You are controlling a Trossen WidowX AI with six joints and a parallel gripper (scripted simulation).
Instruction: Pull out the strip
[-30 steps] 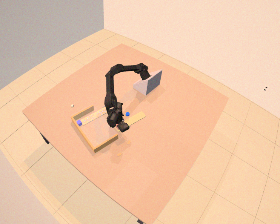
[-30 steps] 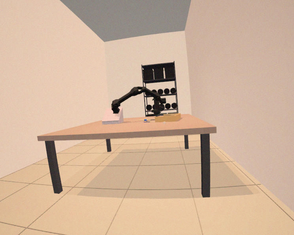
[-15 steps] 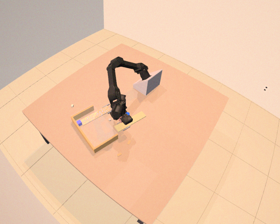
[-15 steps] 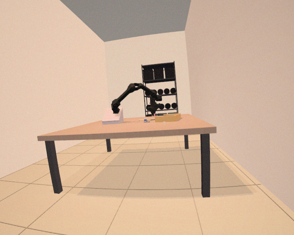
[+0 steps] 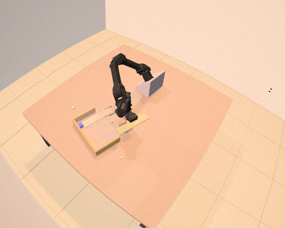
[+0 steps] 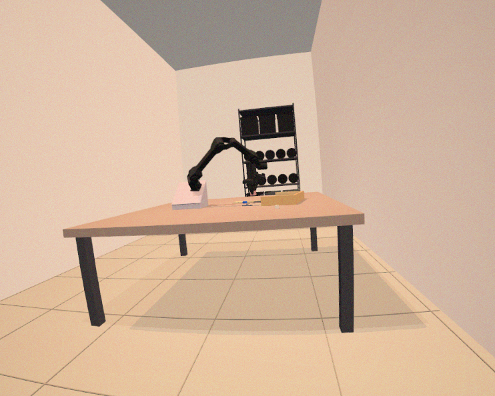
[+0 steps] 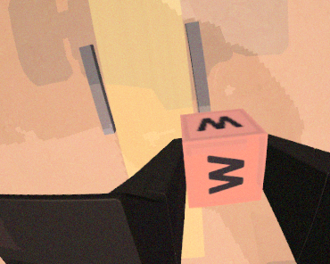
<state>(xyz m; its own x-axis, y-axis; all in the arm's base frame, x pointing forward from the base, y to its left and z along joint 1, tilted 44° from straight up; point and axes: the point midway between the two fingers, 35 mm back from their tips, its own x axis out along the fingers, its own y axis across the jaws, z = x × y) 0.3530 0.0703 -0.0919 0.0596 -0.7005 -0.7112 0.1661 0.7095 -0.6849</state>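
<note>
Now: gripper tip 60 mm past the blue disc, 50 mm above it and 20 mm to the left of it. The rest, counted from my gripper tip: strip 180 mm to the right, 130 mm ahead, 50 mm below; then grey ball 70 mm to the right, 70 mm ahead, 50 mm below; then white cube 370 mm to the right, 210 mm ahead, 50 mm below.
</note>
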